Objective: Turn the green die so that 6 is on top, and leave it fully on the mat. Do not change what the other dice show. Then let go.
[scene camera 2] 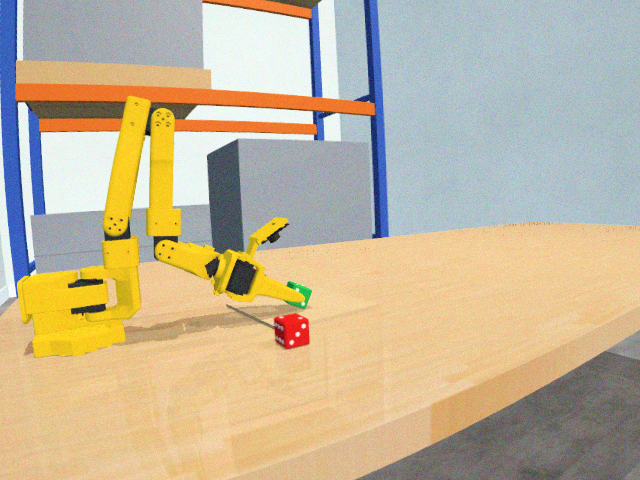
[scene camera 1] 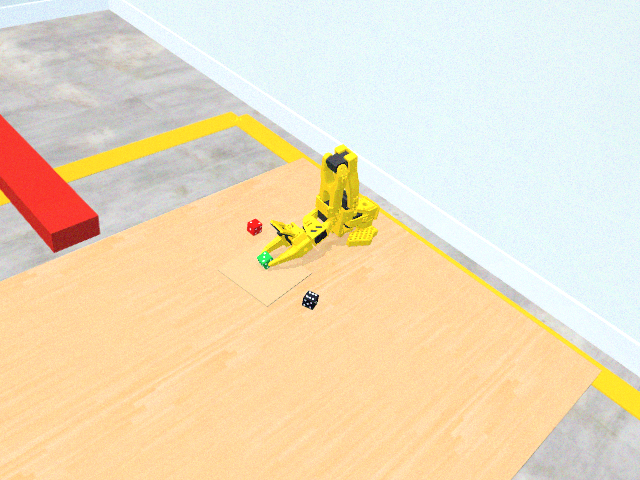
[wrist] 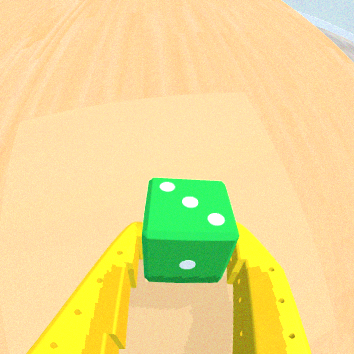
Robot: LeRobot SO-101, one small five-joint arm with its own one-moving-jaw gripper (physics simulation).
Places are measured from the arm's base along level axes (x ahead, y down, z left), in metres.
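Pixels of known places: hand, its tool point: (scene camera 2: 291, 293) (scene camera 1: 269, 263) (wrist: 145, 235); arm's base, origin of its link: (scene camera 2: 99, 336) (scene camera 1: 346, 235).
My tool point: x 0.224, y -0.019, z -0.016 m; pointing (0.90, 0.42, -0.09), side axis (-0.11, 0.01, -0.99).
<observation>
Ahead of a thing's pixels: the offset from my tool point to its top centre. Level surfaces: height alone.
The green die {dx +0.001, dy -0.017, dz -0.013 m} (scene camera 1: 264, 258) (scene camera 2: 307, 293) (wrist: 187, 210) is pinched between the two jaws of my gripper (scene camera 1: 267, 259) (scene camera 2: 302, 298) (wrist: 189, 240), which is shut on it. In the wrist view its upper face shows three pips and the face toward the gripper shows one. The die looks tilted in scene camera 2. It is low over the mat {dx +0.010, dy +0.015, dz +0.000 m} (scene camera 1: 266, 289) (scene camera 2: 351, 303) (wrist: 90, 150), close to its edge nearer the red die; whether it touches the mat is unclear. Its underside is hidden.
A red die {dx -0.055, dy -0.006, dz -0.114 m} (scene camera 1: 254, 227) (scene camera 2: 292, 331) lies off the mat on the table {dy +0.019 m} (scene camera 1: 155, 361) (scene camera 2: 465, 310). A black die {dx -0.003, dy -0.006, dz +0.122 m} (scene camera 1: 310, 300) lies off the mat on the other side. A red beam (scene camera 1: 31, 186) is at the far left in scene camera 1.
</observation>
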